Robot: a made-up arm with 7 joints. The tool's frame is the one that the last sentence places. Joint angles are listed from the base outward.
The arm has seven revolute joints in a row. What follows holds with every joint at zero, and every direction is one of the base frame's.
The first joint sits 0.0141 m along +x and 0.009 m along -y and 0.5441 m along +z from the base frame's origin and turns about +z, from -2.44 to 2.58 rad.
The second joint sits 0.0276 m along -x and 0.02 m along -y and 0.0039 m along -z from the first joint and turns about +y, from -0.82 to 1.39 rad.
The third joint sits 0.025 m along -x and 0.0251 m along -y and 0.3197 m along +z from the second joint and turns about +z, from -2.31 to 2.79 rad.
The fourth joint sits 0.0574 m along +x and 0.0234 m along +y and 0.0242 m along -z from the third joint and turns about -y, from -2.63 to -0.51 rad.
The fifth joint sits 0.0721 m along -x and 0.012 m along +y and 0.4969 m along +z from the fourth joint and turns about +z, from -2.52 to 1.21 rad.
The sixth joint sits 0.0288 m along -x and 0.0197 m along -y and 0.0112 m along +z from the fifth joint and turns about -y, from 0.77 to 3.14 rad.
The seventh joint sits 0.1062 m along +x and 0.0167 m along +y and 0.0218 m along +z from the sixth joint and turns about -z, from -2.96 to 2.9 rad.
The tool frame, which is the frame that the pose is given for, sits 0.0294 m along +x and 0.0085 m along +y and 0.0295 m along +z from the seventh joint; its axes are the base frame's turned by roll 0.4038, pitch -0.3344 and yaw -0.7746 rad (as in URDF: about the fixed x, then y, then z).
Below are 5 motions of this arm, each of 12 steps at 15 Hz.
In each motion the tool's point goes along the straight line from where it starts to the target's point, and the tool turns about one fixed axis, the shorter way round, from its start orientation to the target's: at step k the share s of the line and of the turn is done. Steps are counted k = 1, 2, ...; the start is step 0. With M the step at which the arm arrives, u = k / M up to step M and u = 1 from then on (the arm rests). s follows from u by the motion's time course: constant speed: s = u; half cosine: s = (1 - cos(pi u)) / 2; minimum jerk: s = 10 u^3 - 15 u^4 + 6 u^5.
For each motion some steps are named. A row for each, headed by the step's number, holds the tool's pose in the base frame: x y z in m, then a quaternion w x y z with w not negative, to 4 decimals.
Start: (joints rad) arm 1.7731 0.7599 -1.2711 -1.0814 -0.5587 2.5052 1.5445
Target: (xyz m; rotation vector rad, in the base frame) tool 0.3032 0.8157 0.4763 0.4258 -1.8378 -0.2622
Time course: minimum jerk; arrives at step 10
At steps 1, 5, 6, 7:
1: 0.3087 0.6823 0.9443 0.4613 0.4357 -0.7345 -0.2405
5: 0.3060 0.7484 0.7123 0.5265 0.3139 -0.7696 -0.1791
6: 0.3050 0.7730 0.6261 0.5475 0.2665 -0.7779 -0.1551
7: 0.3041 0.7938 0.5533 0.5639 0.2258 -0.7829 -0.1344

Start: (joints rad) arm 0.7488 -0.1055 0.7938 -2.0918 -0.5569 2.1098 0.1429
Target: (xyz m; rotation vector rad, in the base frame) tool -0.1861 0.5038 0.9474 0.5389 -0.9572 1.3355
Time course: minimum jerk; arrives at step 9
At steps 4, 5, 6, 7, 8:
4: -0.1347 0.5526 0.8238 0.7363 0.2009 -0.3635 0.5342
5: -0.1523 0.5359 0.8661 0.7076 0.2137 -0.3839 0.5535
6: -0.1682 0.5208 0.9044 0.6805 0.2249 -0.4018 0.5700
7: -0.1796 0.5100 0.9317 0.6606 0.2327 -0.4142 0.5813
8: -0.1851 0.5047 0.9450 0.6507 0.2365 -0.4201 0.5867

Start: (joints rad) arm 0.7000 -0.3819 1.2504 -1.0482 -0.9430 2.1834 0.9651
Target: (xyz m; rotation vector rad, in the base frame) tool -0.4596 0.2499 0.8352 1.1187 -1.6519 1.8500
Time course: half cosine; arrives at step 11
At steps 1, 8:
1: -0.5130 0.1385 1.2158 0.3902 0.7549 -0.5053 0.1500
8: -0.4690 0.2303 0.9022 0.2503 0.4826 -0.5971 0.5899

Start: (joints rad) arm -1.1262 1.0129 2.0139 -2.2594 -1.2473 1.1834 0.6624
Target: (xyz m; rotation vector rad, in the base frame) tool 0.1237 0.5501 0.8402 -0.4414 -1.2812 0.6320
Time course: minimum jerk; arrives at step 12
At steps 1, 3, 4, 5, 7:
1: 0.3507 0.4265 0.8048 0.9514 -0.0805 -0.2966 -0.0198
3: 0.3282 0.4388 0.8083 0.9395 -0.0938 -0.3294 0.0116
4: 0.3040 0.4520 0.8121 0.9241 -0.1079 -0.3639 0.0455
5: 0.2728 0.4690 0.8170 0.9005 -0.1255 -0.4067 0.0890
7: 0.2028 0.5071 0.8279 0.8328 -0.1630 -0.4958 0.1846

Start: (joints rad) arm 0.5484 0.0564 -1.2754 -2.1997 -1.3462 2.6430 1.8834
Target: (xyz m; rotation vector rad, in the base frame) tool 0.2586 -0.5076 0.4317 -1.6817 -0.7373 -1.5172
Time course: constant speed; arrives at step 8
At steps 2, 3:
2: 0.4575 -0.3615 0.5787 0.3657 -0.3155 -0.5703 -0.6645
3: 0.4243 -0.3859 0.5542 0.3718 -0.3787 -0.5298 -0.6615

